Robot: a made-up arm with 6 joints.
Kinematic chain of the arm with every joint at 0, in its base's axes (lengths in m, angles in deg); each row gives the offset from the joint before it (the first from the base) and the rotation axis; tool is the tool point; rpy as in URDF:
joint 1: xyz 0 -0.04 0.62 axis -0.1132 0.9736 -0.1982
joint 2: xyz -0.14 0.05 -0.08 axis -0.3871 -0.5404 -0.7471
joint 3: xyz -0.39 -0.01 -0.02 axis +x
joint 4: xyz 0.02 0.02 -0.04 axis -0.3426 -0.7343 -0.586
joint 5: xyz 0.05 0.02 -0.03 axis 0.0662 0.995 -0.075
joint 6: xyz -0.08 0.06 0 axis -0.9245 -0.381 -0.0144
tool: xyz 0.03 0 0.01 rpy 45.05 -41.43 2.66
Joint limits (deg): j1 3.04..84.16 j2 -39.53..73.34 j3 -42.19..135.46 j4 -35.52..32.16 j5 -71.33..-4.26 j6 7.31..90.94
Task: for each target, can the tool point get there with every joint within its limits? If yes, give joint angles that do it. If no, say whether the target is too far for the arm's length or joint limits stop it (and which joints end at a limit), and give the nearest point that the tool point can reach.
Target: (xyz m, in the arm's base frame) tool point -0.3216 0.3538 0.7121
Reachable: yes | joints 70.51 55.66 58.66 17.70 -11.31 28.17
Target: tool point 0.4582 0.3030 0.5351
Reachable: no: joint limits stop it (at a limit: joint 1, joint 2, joint 5, joint 6) | nearest point -0.1449 0.2377 0.3148 | short by 0.645 m
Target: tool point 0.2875 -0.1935 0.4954
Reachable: no: joint limits stop it (at a limit: joint 1, joint 2, joint 3, joint 4, joint 5, joint 6) | nearest point 0.0695 -0.0473 0.9802 | short by 0.551 m
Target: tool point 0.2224 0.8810 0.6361
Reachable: no: too far | nearest point -0.2031 0.4228 0.8235 | short by 0.653 m
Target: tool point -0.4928 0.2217 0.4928
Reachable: yes | joints 40.69 50.07 -23.28 -13.40 -34.95 20.03
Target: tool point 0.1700 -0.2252 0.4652
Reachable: no: joint limits stop it (at a limit: joint 1, joint 2, joint 4, joint 5, joint 6) | nearest point -0.1683 0.1126 0.2334 | short by 0.531 m
